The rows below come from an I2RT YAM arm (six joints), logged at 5 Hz.
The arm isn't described. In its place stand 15 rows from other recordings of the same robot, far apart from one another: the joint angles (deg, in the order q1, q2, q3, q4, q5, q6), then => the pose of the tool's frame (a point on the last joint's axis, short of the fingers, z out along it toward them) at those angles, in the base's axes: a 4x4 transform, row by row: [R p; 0 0 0 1], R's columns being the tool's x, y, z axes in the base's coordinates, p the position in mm.
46.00 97.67 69.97 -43.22 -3.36 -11.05 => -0.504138, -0.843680, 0.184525, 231.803; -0.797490, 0.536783, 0.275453, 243.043; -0.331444, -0.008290, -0.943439, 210.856; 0, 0, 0, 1
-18.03 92.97 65.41 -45.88 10.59 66.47 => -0.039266, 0.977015, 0.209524, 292.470; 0.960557, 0.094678, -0.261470, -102.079; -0.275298, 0.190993, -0.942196, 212.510; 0, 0, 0, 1
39.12 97.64 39.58 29.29 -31.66 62.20 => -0.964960, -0.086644, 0.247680, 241.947; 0.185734, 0.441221, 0.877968, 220.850; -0.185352, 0.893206, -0.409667, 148.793; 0, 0, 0, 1
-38.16 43.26 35.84 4.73 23.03 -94.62 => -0.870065, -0.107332, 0.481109, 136.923; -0.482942, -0.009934, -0.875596, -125.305; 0.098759, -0.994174, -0.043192, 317.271; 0, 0, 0, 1
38.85 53.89 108.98 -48.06 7.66 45.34 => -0.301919, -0.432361, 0.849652, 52.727; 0.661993, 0.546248, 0.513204, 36.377; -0.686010, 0.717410, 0.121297, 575.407; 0, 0, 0, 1
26.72 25.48 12.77 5.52 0.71 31.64 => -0.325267, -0.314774, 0.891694, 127.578; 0.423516, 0.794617, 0.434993, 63.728; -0.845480, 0.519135, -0.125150, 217.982; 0, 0, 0, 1
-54.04 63.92 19.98 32.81 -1.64 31.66 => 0.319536, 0.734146, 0.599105, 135.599; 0.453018, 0.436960, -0.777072, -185.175; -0.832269, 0.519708, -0.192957, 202.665; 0, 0, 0, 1
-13.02 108.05 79.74 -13.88 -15.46 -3.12 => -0.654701, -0.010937, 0.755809, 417.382; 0.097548, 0.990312, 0.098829, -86.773; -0.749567, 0.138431, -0.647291, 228.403; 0, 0, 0, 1
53.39 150.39 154.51 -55.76 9.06 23.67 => -0.723132, -0.484897, 0.491889, 336.866; -0.308549, 0.863922, 0.398040, 444.026; -0.617963, 0.136064, -0.774344, 235.797; 0, 0, 0, 1
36.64 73.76 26.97 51.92 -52.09 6.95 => -0.049446, -0.998573, 0.020189, 186.352; 0.055880, 0.017416, 0.998286, 173.604; -0.997212, 0.050490, 0.054939, 238.053; 0, 0, 0, 1
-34.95 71.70 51.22 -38.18 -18.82 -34.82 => -0.805803, -0.067491, 0.588325, 206.269; -0.096210, 0.995205, -0.017608, -130.151; -0.584315, -0.070791, -0.808433, 242.654; 0, 0, 0, 1
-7.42 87.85 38.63 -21.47 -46.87 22.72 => -0.921551, 0.222145, 0.318426, 249.349; 0.386293, 0.607001, 0.694498, -6.273; -0.039006, 0.763021, -0.645196, 138.180; 0, 0, 0, 1
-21.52 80.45 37.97 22.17 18.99 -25.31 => -0.561567, 0.432166, 0.705603, 273.329; -0.213107, 0.748453, -0.628016, -120.230; -0.799518, -0.503041, -0.328209, 215.268; 0, 0, 0, 1
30.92 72.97 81.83 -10.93 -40.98 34.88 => -0.568772, -0.761736, 0.310254, 225.059; 0.162563, 0.265658, 0.950263, 162.016; -0.806270, 0.590919, -0.027269, 459.300; 0, 0, 0, 1
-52.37 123.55 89.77 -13.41 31.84 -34.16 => -0.871324, 0.486341, -0.065320, 274.374; 0.348941, 0.520491, -0.779313, -386.656; -0.345013, -0.701827, -0.623221, 170.696; 0, 0, 0, 1
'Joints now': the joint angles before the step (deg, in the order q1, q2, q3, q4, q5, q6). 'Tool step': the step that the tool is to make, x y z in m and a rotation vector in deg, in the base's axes. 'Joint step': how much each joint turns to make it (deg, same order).
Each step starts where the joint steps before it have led.
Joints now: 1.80 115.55 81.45 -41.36 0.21 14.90
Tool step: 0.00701 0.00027 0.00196 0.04 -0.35 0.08
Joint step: 0.00 1.17 2.18 -0.66 -0.05 -0.07
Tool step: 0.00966 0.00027 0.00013 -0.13 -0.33 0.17
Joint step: 0.00 1.89 2.85 -0.63 0.09 -0.20
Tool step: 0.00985 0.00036 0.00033 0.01 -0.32 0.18
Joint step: 0.00 1.94 3.04 -0.77 -0.05 -0.17
